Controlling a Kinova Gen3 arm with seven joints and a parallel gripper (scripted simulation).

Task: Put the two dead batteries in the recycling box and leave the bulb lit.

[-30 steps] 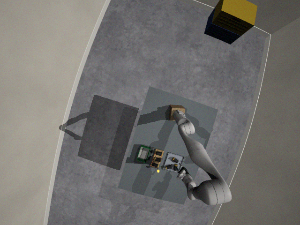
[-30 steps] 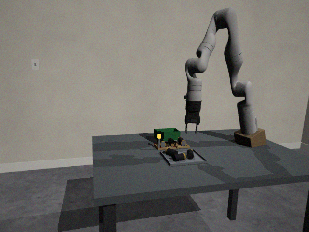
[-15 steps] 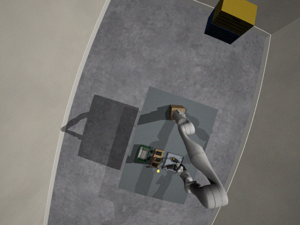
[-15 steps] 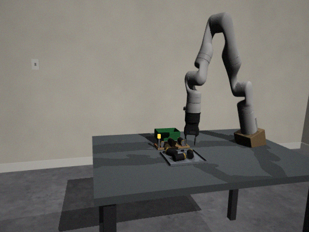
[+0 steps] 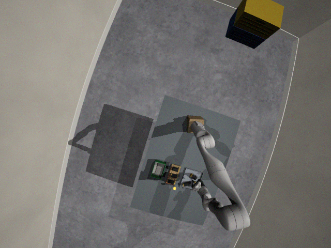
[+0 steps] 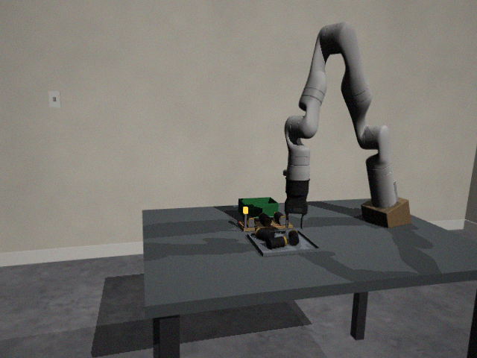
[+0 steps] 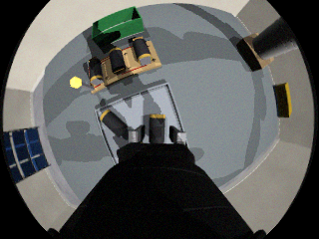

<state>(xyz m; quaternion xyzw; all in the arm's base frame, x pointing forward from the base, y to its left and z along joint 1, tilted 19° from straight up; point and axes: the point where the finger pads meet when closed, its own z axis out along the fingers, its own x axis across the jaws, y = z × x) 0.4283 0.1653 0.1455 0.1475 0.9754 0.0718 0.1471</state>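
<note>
Right now my hand is 40 mm short of the grey tray and 70 mm above it. Also, from my hand: green recycling box (50 mm ahead, 340 mm to the right, 60 mm below).
</note>
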